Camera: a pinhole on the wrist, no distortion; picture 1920 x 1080 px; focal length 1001.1 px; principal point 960.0 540.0 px. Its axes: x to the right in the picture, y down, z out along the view. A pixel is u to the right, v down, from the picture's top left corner.
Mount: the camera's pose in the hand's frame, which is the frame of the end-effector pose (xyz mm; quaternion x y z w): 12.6 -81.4 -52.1 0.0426 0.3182 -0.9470 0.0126
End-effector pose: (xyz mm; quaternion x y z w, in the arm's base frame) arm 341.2 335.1 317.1 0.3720 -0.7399 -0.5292 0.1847
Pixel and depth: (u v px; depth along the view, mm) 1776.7 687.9 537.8
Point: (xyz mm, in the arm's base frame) 616.1 787.5 -165.5
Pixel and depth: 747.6 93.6 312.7
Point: 175.0 457.3 58.4
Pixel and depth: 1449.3 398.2 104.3
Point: 395.3 370.8 187.8
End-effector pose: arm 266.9 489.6 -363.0 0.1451 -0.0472 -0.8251 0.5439
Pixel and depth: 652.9 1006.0 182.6
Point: 2.1 536.5 -390.9
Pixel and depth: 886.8 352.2 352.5
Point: -28.5 557.1 -164.5
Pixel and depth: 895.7 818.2 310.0
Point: -78.3 601.3 -308.0
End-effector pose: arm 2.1 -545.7 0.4 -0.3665 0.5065 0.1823 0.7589
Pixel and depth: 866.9 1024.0 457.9
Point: 477.9 -769.3 208.9
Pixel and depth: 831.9 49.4 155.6
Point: 159.2 -535.3 53.4
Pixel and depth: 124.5 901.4 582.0
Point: 794.9 -747.8 -124.1
